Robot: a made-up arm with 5 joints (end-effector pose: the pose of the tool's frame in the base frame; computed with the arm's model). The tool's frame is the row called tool. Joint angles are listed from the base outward.
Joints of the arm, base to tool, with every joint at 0 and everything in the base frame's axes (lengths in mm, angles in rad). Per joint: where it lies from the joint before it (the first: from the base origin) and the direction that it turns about. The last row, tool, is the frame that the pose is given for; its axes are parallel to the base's.
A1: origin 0 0 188 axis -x
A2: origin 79 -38 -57 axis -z
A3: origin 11 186 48 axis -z
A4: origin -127 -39 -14 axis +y
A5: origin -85 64 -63 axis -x
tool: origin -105 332 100
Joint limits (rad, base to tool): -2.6..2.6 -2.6..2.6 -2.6..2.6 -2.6..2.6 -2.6..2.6
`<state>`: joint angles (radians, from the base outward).
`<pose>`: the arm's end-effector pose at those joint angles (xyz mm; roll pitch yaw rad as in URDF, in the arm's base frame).
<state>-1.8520 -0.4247 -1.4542 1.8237 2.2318</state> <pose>245.1 -173.7 -139.0 -2.5277 -0.0396 1.4948</pose>
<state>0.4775 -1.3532 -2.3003 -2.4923 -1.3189</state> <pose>33.3 -100.1 -169.6 -2.2661 -0.3658 0.7324</pose>
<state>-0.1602 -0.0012 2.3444 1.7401 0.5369</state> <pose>516.0 36.5 385.4 2.9844 1.2657 1.1685</pose>
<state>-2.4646 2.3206 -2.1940 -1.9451 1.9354</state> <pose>528.0 198.0 93.5 -0.8880 0.7706 -2.1008</pose>
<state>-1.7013 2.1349 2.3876 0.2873 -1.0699</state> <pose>178.9 -242.3 -238.9 0.1784 -1.3279 2.4227</pose>
